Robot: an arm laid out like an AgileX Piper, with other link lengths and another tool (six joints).
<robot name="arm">
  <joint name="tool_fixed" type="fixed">
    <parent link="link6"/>
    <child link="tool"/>
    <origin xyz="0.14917 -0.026 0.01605" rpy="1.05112 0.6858 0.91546"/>
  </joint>
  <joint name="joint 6" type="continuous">
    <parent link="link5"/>
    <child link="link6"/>
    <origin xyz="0.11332 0 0.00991" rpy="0 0 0"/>
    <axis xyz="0.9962 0 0.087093"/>
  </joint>
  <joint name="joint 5" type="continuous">
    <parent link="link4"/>
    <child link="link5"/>
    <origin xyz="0 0 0" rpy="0 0 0"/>
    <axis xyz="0 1 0"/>
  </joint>
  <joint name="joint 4" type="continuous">
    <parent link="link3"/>
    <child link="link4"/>
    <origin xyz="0.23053 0 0.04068" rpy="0 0 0"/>
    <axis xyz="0.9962 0 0.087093"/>
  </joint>
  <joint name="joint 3" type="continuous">
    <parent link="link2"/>
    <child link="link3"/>
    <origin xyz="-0.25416 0 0.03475" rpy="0 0 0"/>
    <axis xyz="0 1 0"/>
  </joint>
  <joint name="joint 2" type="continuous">
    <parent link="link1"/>
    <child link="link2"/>
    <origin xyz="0 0 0" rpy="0 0 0"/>
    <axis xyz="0 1 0"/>
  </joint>
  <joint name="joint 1" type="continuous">
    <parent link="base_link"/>
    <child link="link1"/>
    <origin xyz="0 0 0.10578" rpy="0 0 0"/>
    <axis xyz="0 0 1"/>
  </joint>
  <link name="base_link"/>
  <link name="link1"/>
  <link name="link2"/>
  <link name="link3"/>
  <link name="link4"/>
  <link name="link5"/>
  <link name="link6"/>
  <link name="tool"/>
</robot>
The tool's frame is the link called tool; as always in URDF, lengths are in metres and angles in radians. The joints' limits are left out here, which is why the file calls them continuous.
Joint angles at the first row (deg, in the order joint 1, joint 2, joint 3, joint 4, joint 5, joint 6):
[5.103 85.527 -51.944 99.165 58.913 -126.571]
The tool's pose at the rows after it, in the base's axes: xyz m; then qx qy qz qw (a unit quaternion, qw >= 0):
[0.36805 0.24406 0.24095 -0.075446 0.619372 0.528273 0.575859]
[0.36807 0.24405 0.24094 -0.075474 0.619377 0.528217 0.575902]
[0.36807 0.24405 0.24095 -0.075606 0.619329 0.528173 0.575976]
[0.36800 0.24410 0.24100 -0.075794 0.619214 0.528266 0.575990]
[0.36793 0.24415 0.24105 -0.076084 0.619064 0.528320 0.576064]
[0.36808 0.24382 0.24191 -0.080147 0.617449 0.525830 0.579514]
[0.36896 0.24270 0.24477 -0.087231 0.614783 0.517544 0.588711]
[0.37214 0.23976 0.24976 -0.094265 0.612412 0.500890 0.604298]
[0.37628 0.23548 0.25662 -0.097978 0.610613 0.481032 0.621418]
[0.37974 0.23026 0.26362 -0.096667 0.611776 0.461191 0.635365]
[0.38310 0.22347 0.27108 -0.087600 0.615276 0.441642 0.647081]
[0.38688 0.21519 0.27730 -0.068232 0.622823 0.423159 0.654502]
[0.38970 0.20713 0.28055 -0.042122 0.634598 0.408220 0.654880]
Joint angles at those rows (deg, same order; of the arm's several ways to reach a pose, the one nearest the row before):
[5.103 85.528 -51.945 99.165 58.895 -126.570]
[5.104 85.528 -51.945 99.165 58.888 -126.576]
[5.103 85.528 -51.946 99.164 58.889 -126.595]
[5.104 85.528 -51.945 99.165 58.908 -126.614]
[5.104 85.528 -51.943 99.166 58.927 -126.650]
[5.111 85.380 -51.943 99.165 58.755 -127.205]
[5.330 84.705 -51.954 99.179 57.719 -128.076]
[5.822 83.474 -52.117 99.206 55.307 -128.917]
[6.449 81.933 -52.451 99.137 52.198 -129.193]
[7.104 80.165 -52.888 98.434 48.812 -128.153]
[7.798 78.206 -53.393 97.261 45.065 -125.735]
[8.582 76.315 -54.062 95.283 40.929 -121.377]
[9.415 74.712 -54.892 91.873 37.058 -114.814]

